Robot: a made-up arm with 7 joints.
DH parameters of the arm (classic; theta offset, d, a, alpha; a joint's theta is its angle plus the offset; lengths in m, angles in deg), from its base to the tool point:
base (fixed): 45 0 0.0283 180
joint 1: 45 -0.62 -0.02 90
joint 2: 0 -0.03 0.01 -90
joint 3: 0 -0.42 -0.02 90
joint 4: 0 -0.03 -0.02 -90
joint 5: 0 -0.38 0.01 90
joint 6: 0 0.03 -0.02 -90
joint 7: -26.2 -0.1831 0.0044 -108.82
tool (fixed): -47.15 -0.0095 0 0
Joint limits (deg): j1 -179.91..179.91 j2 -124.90..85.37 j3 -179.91..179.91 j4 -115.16..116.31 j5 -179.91..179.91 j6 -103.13..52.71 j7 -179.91..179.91
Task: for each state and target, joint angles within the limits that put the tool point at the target. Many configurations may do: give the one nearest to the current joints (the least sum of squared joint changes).
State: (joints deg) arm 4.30 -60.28 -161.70 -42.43 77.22 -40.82 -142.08
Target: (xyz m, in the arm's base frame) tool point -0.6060 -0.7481 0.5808
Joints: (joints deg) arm -43.43 -99.97 -150.42 -12.82 78.59 -12.06 -142.19
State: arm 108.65 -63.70 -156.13 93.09 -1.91 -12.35 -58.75
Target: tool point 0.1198 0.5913 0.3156
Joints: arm 93.59 -64.25 -169.33 102.49 0.00 -10.19 -58.46
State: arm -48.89 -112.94 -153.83 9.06 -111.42 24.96 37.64
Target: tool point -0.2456 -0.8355 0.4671
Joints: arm -54.07 -121.39 -151.17 -31.28 -115.36 52.71 39.17
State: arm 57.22 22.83 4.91 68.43 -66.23 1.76 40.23
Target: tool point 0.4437 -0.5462 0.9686
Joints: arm 50.51 24.47 -0.24 74.49 -65.62 4.35 40.39
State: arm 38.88 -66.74 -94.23 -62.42 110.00 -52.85 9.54
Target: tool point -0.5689 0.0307 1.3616
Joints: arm 33.67 -36.13 -105.16 -36.50 117.00 -28.59 10.50
